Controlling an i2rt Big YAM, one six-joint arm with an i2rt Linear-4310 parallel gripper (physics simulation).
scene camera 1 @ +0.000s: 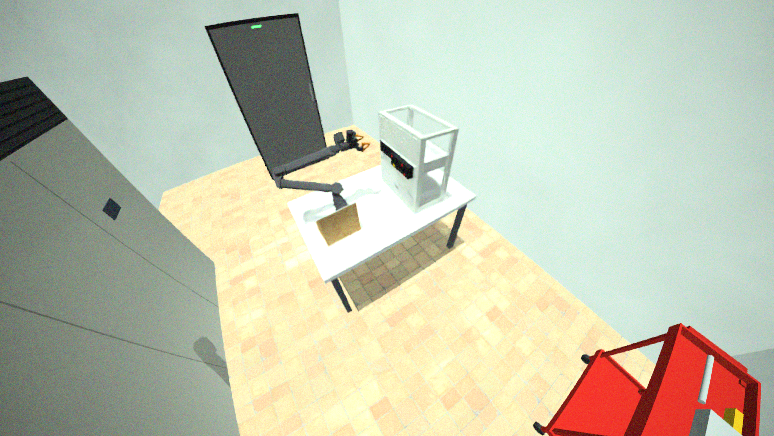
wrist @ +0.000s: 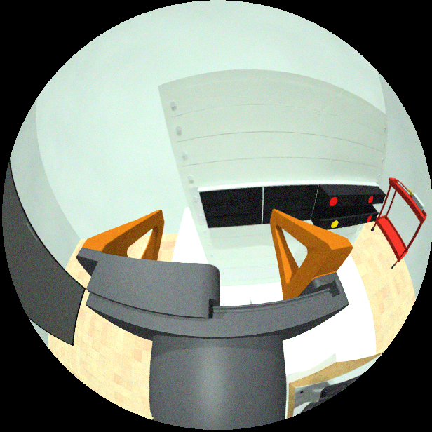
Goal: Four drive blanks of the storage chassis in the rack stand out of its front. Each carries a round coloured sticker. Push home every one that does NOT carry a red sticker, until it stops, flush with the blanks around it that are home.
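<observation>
The rack stands on the table with the black storage chassis in its front. Four blanks stand out at the chassis's right part in the wrist view. The upper two carry a red sticker and another red sticker. The lower two carry a yellow sticker on the left and a red sticker on the right. The blanks left of them look flush. My gripper is open and empty, in front of the rack and apart from it.
The table carries the rack, my arm's base and a tan board beside the base. A dark door stands behind the arm. A red cart and a grey cabinet stand away from the table.
</observation>
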